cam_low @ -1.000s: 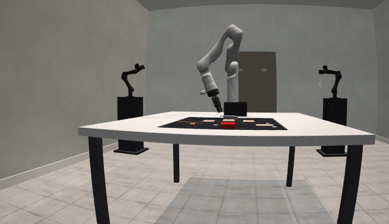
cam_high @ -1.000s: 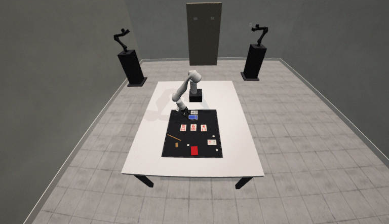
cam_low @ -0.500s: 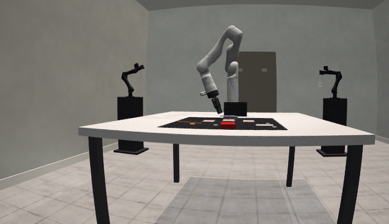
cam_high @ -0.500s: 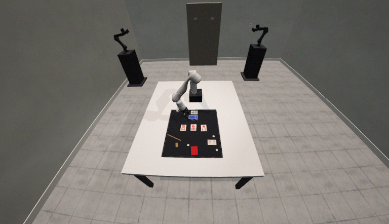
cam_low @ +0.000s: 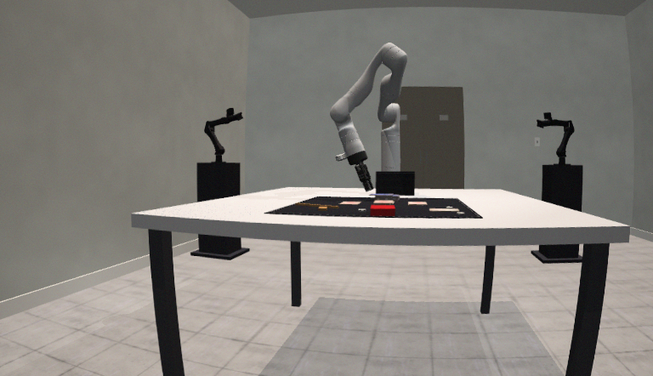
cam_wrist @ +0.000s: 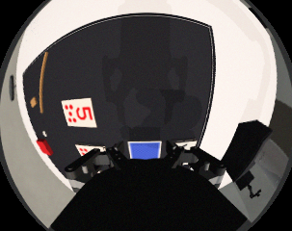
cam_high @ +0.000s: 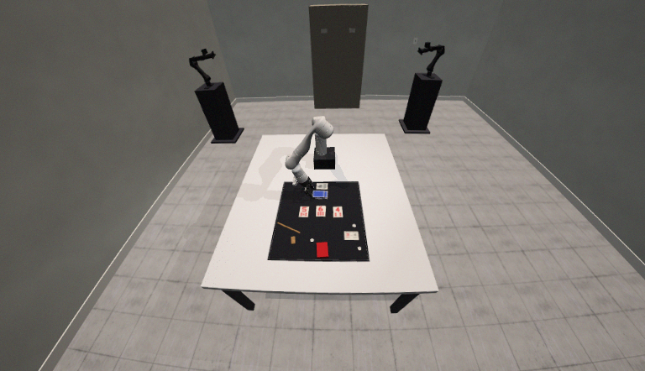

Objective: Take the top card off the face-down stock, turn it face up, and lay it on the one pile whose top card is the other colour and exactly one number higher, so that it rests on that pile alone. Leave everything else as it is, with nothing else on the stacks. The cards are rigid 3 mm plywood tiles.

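Now: the blue-backed card 50 mm to the left of my hand and 20 mm below it. From my hand the other things lie so: wooden stick (280 mm ahead, 130 mm to the right, 40 mm below); then black mat (170 mm ahead, 70 mm to the left, 60 mm below); then black 6 card (90 mm behind, 70 mm to the left, 40 mm below).
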